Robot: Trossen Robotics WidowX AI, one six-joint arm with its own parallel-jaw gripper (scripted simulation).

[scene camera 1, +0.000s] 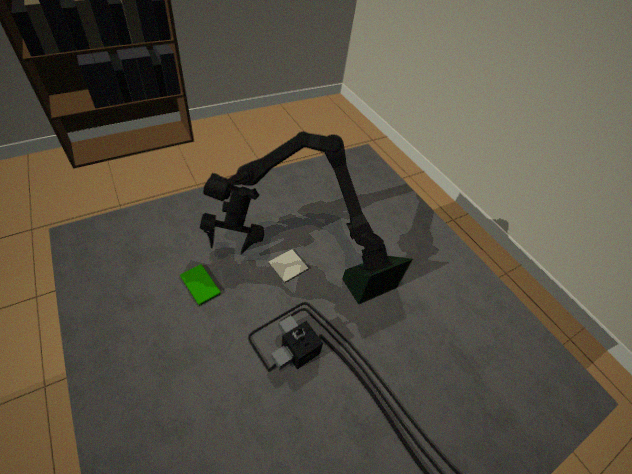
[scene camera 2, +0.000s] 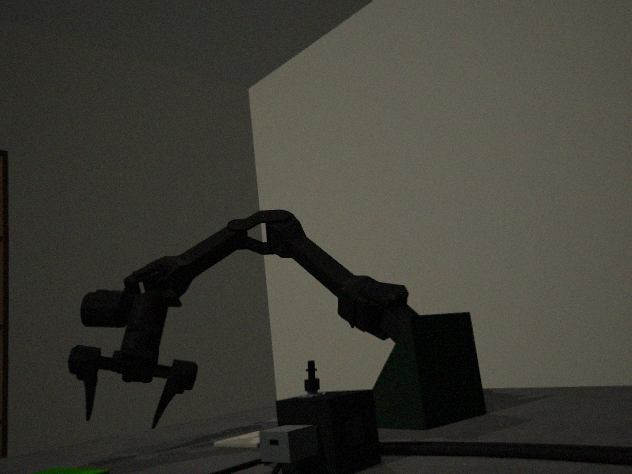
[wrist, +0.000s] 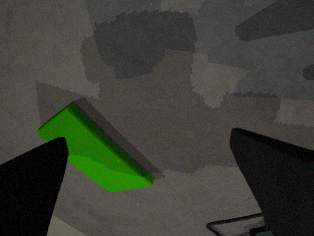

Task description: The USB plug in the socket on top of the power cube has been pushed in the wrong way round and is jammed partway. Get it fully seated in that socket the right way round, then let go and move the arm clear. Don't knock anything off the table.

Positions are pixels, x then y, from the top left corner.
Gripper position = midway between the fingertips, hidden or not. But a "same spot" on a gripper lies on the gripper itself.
gripper: scene camera 1; scene camera 2 120, 424; wrist
same spot on gripper: [wrist: 271, 168] = [scene camera 1: 244, 243]
